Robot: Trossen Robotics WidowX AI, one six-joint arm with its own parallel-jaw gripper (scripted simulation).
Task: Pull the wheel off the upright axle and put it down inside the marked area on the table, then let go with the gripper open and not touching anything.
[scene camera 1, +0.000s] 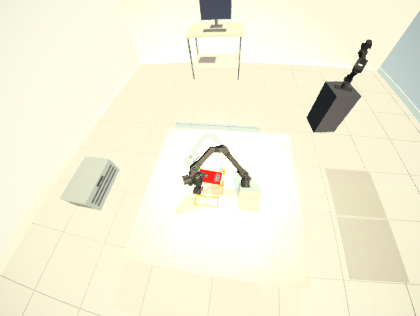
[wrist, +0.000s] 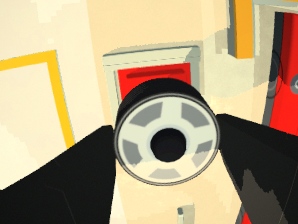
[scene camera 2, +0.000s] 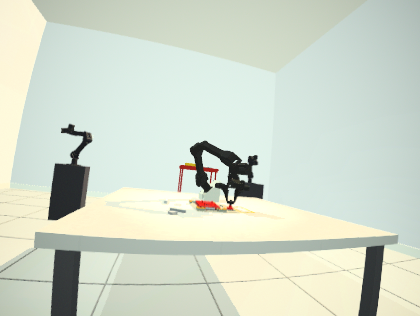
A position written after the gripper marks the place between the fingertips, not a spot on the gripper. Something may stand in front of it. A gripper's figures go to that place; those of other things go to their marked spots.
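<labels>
The gripper [wrist: 165, 130] is 10 cm from the lens, while a wheel [wrist: 163, 102] is 8 cm from the lens.
</labels>
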